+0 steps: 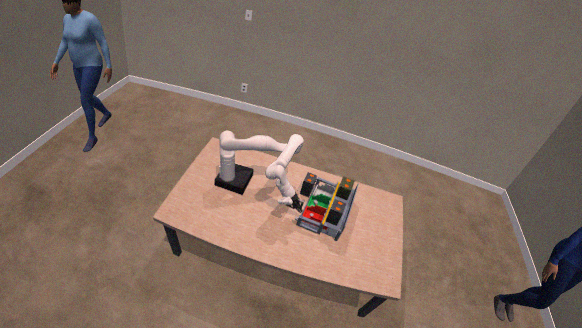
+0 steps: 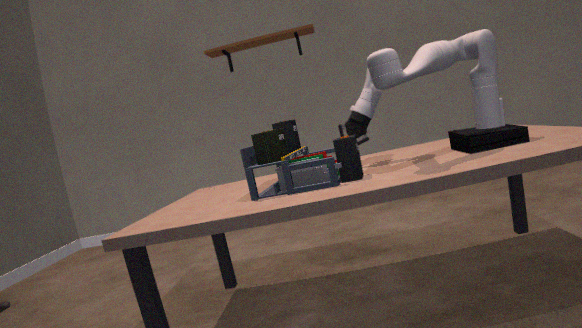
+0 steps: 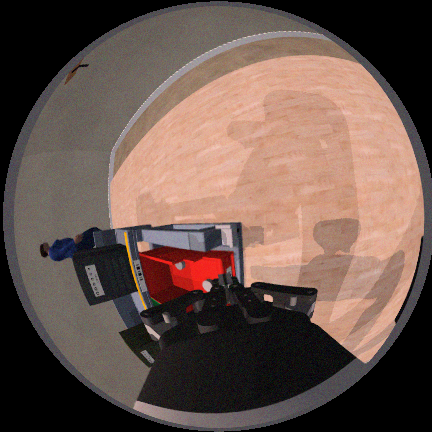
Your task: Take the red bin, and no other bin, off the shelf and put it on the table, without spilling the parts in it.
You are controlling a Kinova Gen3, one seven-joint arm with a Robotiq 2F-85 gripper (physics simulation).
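Frame: origin at the arm's base, x ahead, y left, z up, level; metres.
Seen in the pictures: gripper, fingertip midpoint: (image 1: 301, 212) (image 3: 224, 280); arm's base, link origin: (image 1: 227, 176) (image 2: 489, 127).
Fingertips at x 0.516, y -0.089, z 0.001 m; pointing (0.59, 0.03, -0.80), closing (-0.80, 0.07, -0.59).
Offsets run from my fingertips to a thing's middle. "*": to the spot under its first point.
Small grey parts {* dx +0.129, dy +0.003, dz -0.040 m} (image 3: 179, 265) lie inside it. A green bin {dx +0.112, dy +0.120, dz -0.015 m} (image 1: 321, 200) sits just behind it. My gripper (image 1: 299, 206) (image 3: 224, 280) is shut and empty. Its fingertips are at the rack's near side, over the red bin's near wall.
A black box {dx -0.009, dy +0.233, dz +0.007 m} (image 1: 308, 183) (image 2: 348, 159) stands on the table beside the rack. A black box {dx +0.192, dy -0.013, dz +0.104 m} (image 1: 335, 212) and a dark green box {dx +0.222, dy +0.216, dz +0.092 m} (image 1: 347, 187) sit in the rack beyond a yellow divider {dx +0.161, dy +0.109, dz +0.048 m} (image 1: 331, 203). The robot base (image 1: 234, 179) is at the left.
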